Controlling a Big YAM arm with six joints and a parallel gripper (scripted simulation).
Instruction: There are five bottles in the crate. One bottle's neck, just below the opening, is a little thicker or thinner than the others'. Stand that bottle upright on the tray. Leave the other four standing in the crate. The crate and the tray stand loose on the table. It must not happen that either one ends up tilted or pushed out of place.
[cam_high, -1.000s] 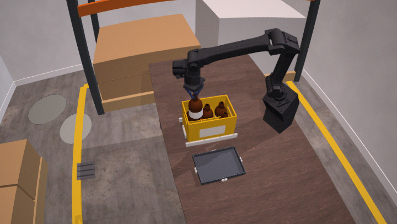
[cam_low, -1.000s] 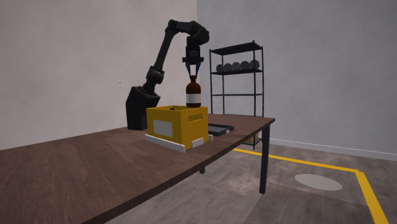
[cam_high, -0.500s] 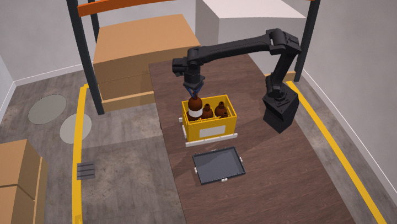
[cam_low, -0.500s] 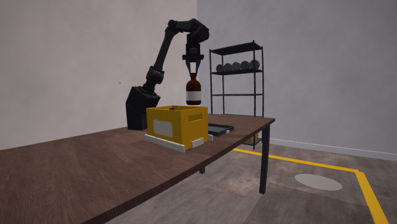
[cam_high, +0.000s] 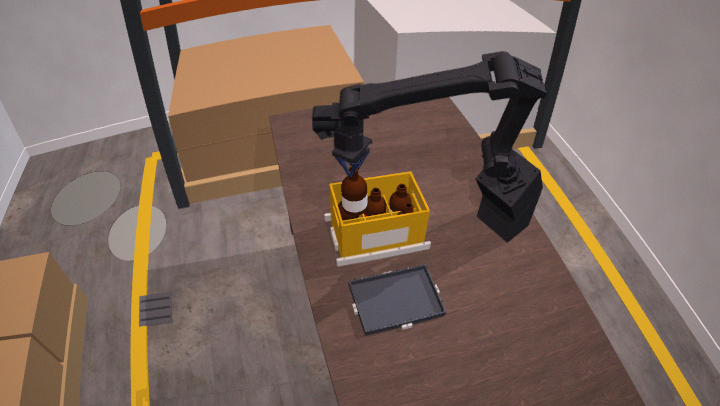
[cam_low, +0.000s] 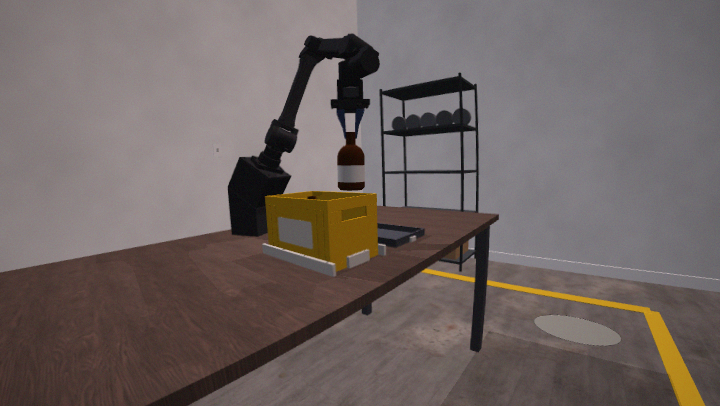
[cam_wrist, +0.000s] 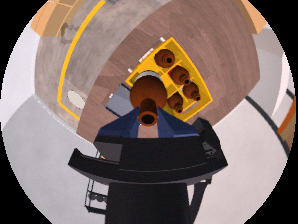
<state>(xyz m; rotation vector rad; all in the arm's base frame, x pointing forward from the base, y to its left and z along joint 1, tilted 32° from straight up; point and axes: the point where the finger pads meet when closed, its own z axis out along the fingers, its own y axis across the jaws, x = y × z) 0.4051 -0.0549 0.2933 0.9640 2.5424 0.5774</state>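
Right now my hand is 7 cm above the glass bottle. From my hand the other things lie so: dark tray 11 cm behind, 22 cm to the left, 32 cm below; then yellow crate 9 cm behind, 5 cm to the right, 25 cm below.
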